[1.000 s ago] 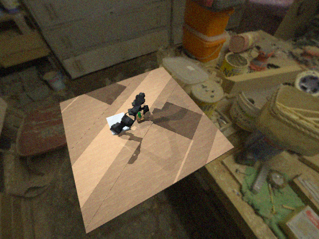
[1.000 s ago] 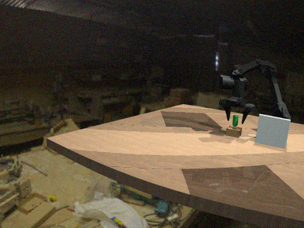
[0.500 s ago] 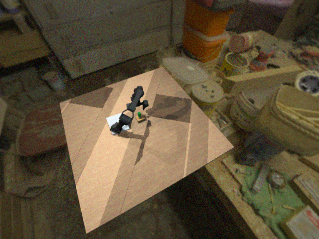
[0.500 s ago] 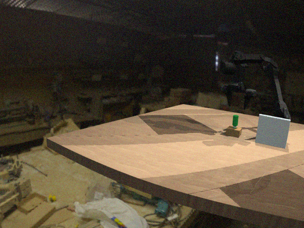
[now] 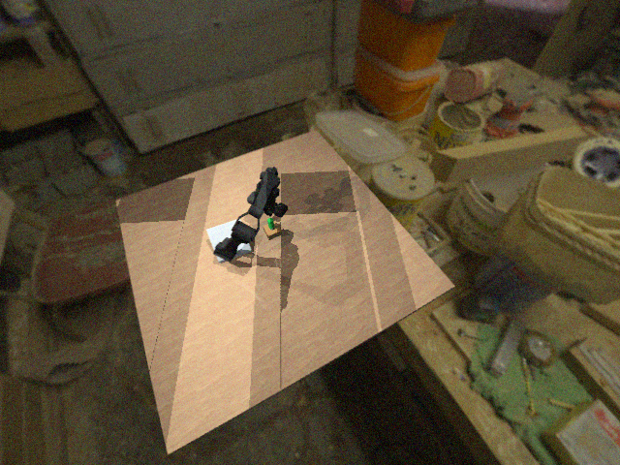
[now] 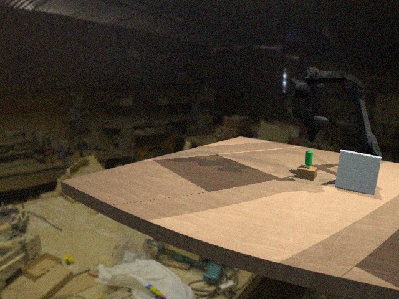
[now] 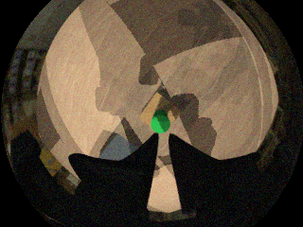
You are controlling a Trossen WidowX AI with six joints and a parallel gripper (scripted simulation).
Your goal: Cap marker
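The green cap lies 60 mm below my gripper tip. The rest, counted from my gripper tip: wooden holder block (120 mm below).
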